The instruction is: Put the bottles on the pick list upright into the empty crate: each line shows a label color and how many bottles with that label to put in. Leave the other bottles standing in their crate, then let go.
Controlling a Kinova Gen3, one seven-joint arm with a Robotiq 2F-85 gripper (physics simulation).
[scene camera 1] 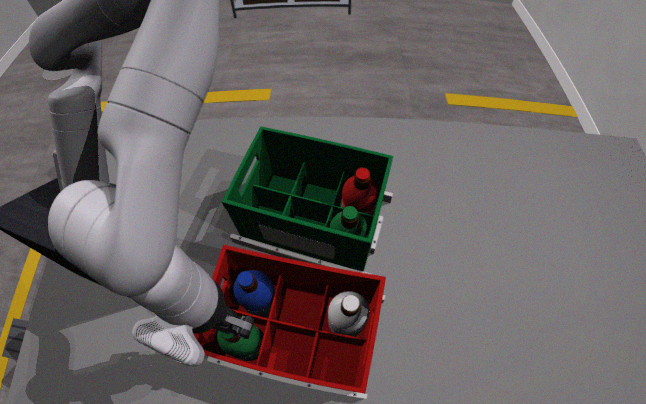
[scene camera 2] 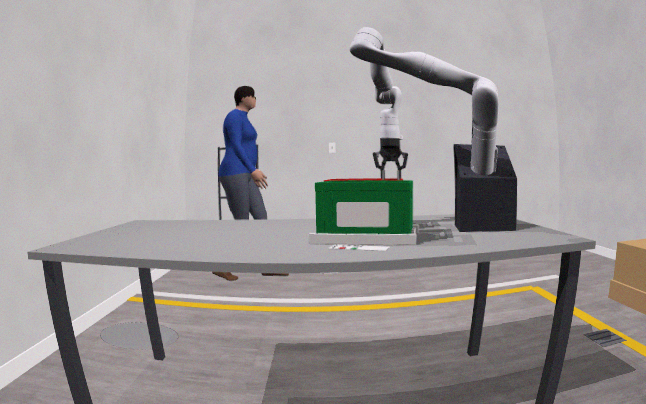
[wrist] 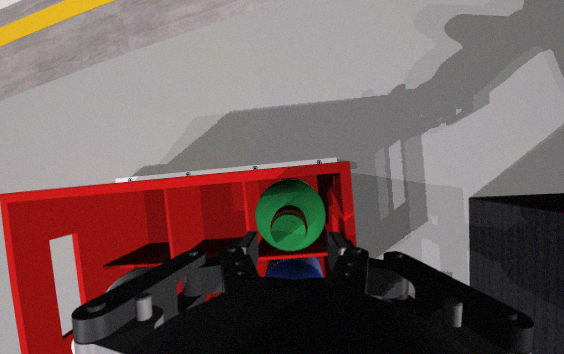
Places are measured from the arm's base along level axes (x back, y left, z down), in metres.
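Where they show: gripper, fingertip midpoint: [scene camera 1: 225, 324] [wrist: 292, 244]; arm's base, link origin: [scene camera 2: 482, 167].
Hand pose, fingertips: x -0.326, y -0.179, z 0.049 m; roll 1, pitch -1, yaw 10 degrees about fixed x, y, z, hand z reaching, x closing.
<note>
Things, the pixels of their top centre, and the offset from my fingertips. Level surfaces: height alone.
- red crate, top centre: [wrist: 171, 304] [scene camera 1: 287, 316] dy +0.028, dx -0.096, dz -0.005 m
- blue bottle, top centre: [wrist: 293, 349] [scene camera 1: 245, 278] dy +0.083, dx -0.015, dz +0.007 m
- white bottle, top centre: [scene camera 1: 351, 303] dy +0.064, dx -0.190, dz +0.007 m
- red bottle, top centre: [scene camera 1: 362, 173] dy +0.309, dx -0.192, dz +0.007 m
- pick list, top centre: [scene camera 2: 359, 247] dy +0.432, dx -0.123, dz +0.168 m
- grey table, surface height: dz +0.170 m
The red crate [scene camera 1: 305, 270] [wrist: 30, 225] holds a green bottle [scene camera 1: 245, 347] [wrist: 289, 232] in its near left compartment, a blue bottle [scene camera 1: 257, 296] [wrist: 295, 268] behind it and a white bottle [scene camera 1: 344, 320] at the far right. The green crate [scene camera 1: 350, 251] [scene camera 2: 325, 210] holds a red bottle [scene camera 1: 356, 195] and another green bottle [scene camera 1: 350, 219], both upright in its right column. My gripper [scene camera 1: 240, 326] [scene camera 2: 391, 175] [wrist: 292, 244] is partly open and empty, pointing down at the red crate's green bottle, its fingers left and right of the cap in the wrist view. The pick list [scene camera 2: 359, 247] is too small to read.
White strips [scene camera 1: 277, 250] run along the crates' bases. The robot's black pedestal [scene camera 2: 485, 200] stands on the grey table [scene camera 2: 200, 245] to the right of the green crate in scene camera 2. A person in a blue top [scene camera 2: 237, 140] stands behind the table.
</note>
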